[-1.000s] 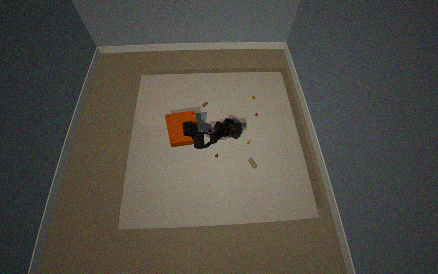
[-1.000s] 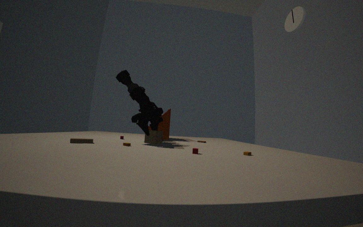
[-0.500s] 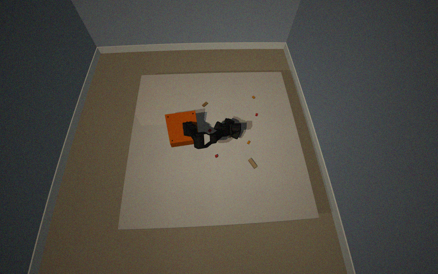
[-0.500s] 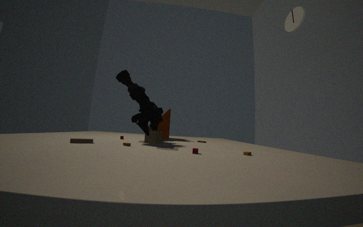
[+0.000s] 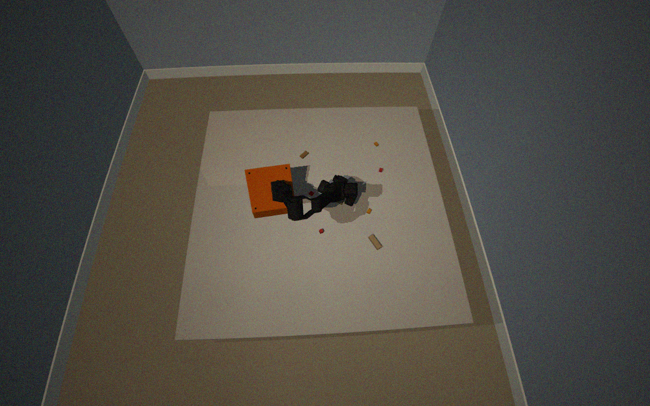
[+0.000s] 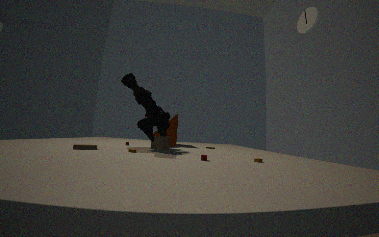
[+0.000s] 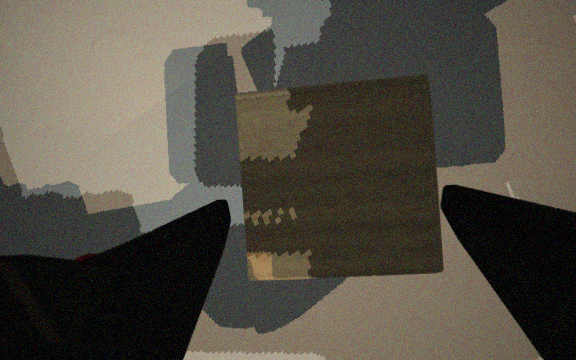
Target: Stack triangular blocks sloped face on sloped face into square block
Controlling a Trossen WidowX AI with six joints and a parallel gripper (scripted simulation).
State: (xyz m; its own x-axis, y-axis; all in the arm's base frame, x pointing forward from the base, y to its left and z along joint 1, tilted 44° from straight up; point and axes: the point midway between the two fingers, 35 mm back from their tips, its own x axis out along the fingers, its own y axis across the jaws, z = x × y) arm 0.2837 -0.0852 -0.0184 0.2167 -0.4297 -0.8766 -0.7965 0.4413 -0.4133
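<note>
Right now my gripper tip is 1 cm to the left of the triangular block and 1 cm below it.
</note>
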